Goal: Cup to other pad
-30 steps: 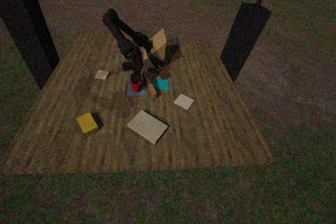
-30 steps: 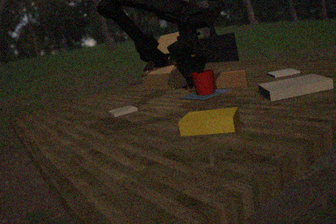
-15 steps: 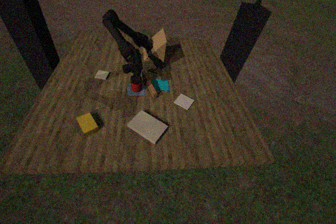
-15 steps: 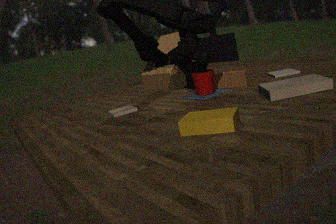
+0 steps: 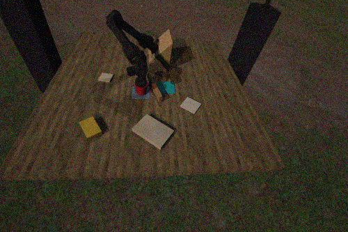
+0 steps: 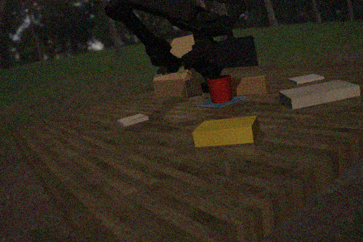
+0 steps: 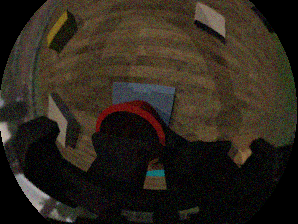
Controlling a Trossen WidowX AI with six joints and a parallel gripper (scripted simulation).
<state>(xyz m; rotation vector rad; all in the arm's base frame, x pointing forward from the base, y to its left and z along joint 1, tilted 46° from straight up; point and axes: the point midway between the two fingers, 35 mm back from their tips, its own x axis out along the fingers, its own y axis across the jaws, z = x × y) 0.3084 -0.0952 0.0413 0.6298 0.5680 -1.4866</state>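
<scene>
Now: gripper tip 3 cm short of the blue pad and 5 cm above it. Also, from my gripper tip: teal pad: 2 cm behind, 16 cm to the left, 5 cm below; then red cup: 3 cm ahead; then wooden block: 8 cm to the left, 2 cm below.
</scene>
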